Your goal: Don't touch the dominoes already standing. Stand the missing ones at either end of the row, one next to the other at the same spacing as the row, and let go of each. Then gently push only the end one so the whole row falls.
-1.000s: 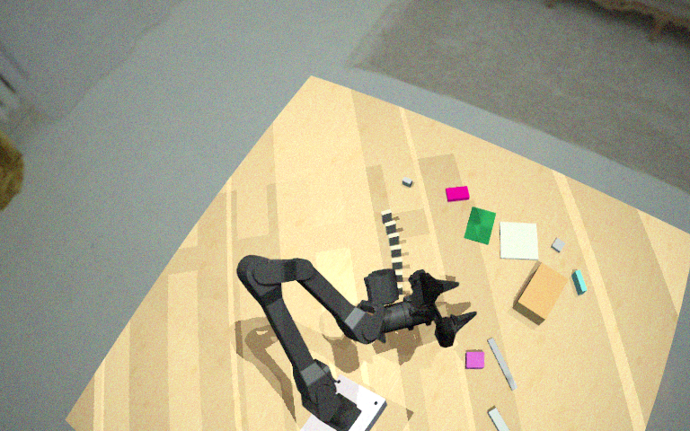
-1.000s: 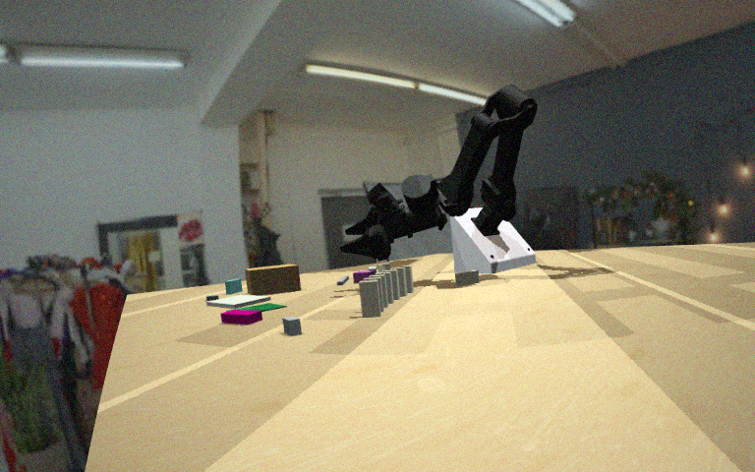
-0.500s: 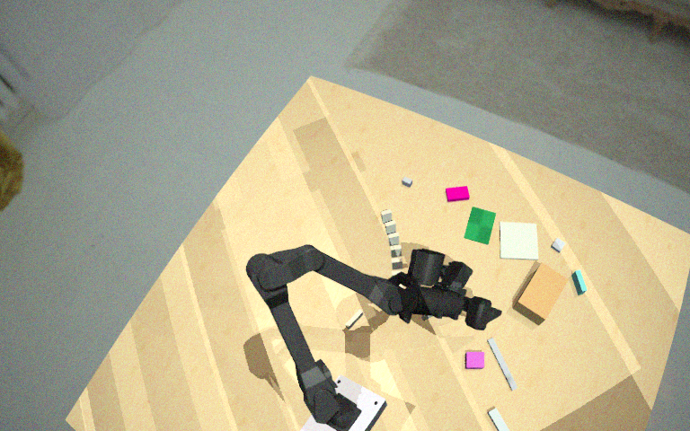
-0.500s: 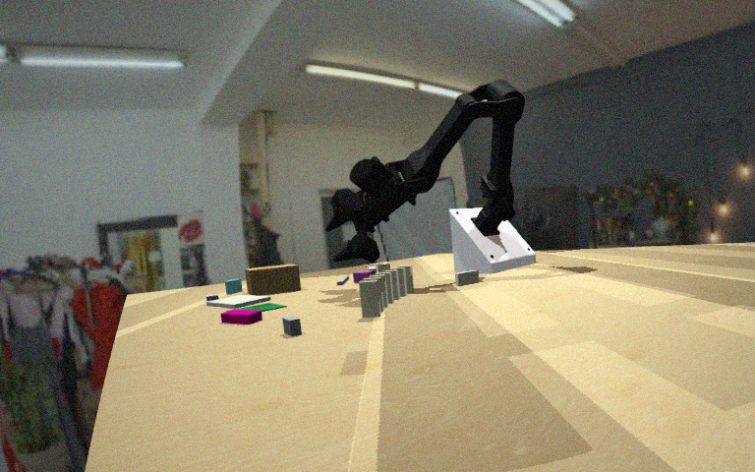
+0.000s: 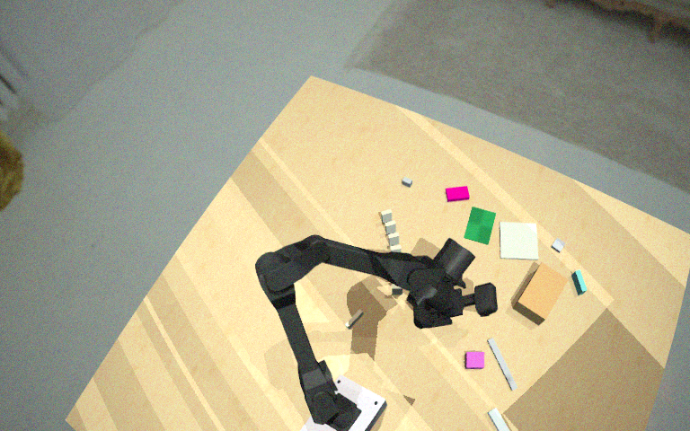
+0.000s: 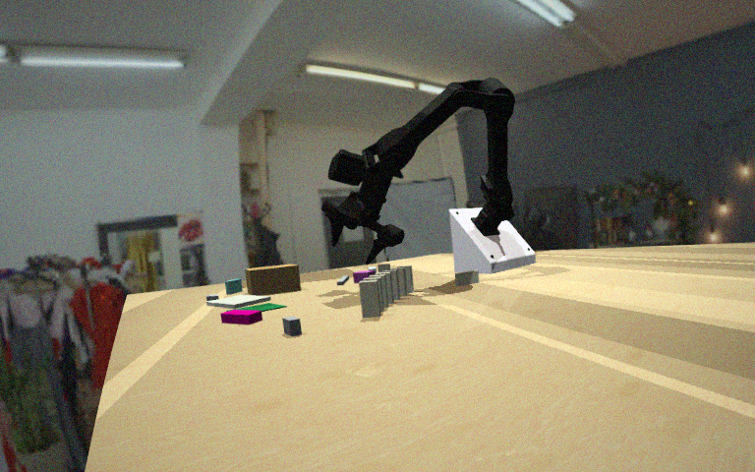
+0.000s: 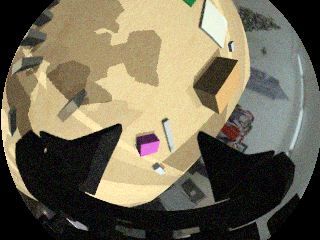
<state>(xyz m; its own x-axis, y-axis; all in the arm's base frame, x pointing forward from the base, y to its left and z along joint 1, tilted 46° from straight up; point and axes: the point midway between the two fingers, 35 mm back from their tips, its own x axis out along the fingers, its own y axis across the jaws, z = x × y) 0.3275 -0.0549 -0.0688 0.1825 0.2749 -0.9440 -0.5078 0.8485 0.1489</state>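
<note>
The violet block is 60 mm to the right of my gripper tip, 60 mm below it and 60 mm behind it. Also, from my gripper tip: tan box 150 mm ahead, 120 mm to the right, 40 mm below; grey bar 120 mm to the right, 70 mm below, 40 mm behind; white plate 270 mm ahead, 70 mm below, 10 mm to the right.
</note>
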